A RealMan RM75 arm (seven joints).
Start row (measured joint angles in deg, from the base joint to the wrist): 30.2 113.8 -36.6 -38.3 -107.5 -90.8 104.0
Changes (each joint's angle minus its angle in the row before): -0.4 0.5 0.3 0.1 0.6 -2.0 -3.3; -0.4 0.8 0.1 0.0 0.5 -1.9 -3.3; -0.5 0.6 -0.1 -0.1 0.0 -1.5 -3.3; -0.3 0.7 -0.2 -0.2 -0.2 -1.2 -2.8; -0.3 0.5 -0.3 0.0 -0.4 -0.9 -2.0; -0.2 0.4 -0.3 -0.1 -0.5 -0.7 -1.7; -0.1 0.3 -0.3 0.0 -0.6 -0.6 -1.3; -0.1 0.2 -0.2 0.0 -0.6 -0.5 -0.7; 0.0 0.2 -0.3 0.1 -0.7 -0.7 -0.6; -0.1 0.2 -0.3 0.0 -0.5 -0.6 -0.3; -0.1 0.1 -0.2 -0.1 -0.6 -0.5 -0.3; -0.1 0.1 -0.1 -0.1 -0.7 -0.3 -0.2; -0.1 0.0 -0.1 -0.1 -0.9 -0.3 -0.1; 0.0 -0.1 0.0 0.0 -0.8 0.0 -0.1; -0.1 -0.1 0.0 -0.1 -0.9 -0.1 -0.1; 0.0 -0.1 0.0 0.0 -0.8 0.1 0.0; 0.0 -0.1 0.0 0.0 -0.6 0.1 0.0; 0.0 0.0 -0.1 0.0 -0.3 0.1 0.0; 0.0 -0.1 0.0 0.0 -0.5 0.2 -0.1; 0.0 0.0 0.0 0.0 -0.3 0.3 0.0; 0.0 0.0 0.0 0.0 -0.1 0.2 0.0; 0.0 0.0 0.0 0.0 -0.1 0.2 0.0
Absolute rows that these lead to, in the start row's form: 29.8 114.3 -36.3 -38.2 -106.9 -92.8 100.7; 29.4 115.1 -36.2 -38.2 -106.4 -94.7 97.4; 28.9 115.7 -36.3 -38.3 -106.4 -96.2 94.1; 28.6 116.4 -36.5 -38.5 -106.6 -97.4 91.3; 28.3 116.9 -36.8 -38.5 -107.0 -98.3 89.3; 28.1 117.3 -37.1 -38.6 -107.5 -99.0 87.6; 28.0 117.6 -37.4 -38.6 -108.1 -99.6 86.3; 27.9 117.8 -37.6 -38.6 -108.7 -100.1 85.6; 27.9 118.0 -37.9 -38.5 -109.4 -100.8 85.0; 27.8 118.2 -38.2 -38.5 -109.9 -101.4 84.7; 27.7 118.3 -38.4 -38.6 -110.5 -101.9 84.4; 27.6 118.4 -38.5 -38.7 -111.2 -102.2 84.2; 27.5 118.4 -38.6 -38.8 -112.1 -102.5 84.1; 27.5 118.3 -38.6 -38.8 -112.9 -102.5 84.0; 27.4 118.2 -38.6 -38.9 -113.8 -102.6 83.9; 27.4 118.1 -38.6 -38.9 -114.6 -102.5 83.9; 27.4 118.0 -38.6 -38.9 -115.2 -102.4 83.9; 27.4 118.0 -38.7 -38.9 -115.5 -102.3 83.9; 27.4 117.9 -38.7 -38.9 -116.0 -102.1 83.8; 27.4 117.9 -38.7 -38.9 -116.3 -101.8 83.8; 27.4 117.9 -38.7 -38.9 -116.4 -101.6 83.8; 27.4 117.9 -38.7 -38.9 -116.5 -101.4 83.8
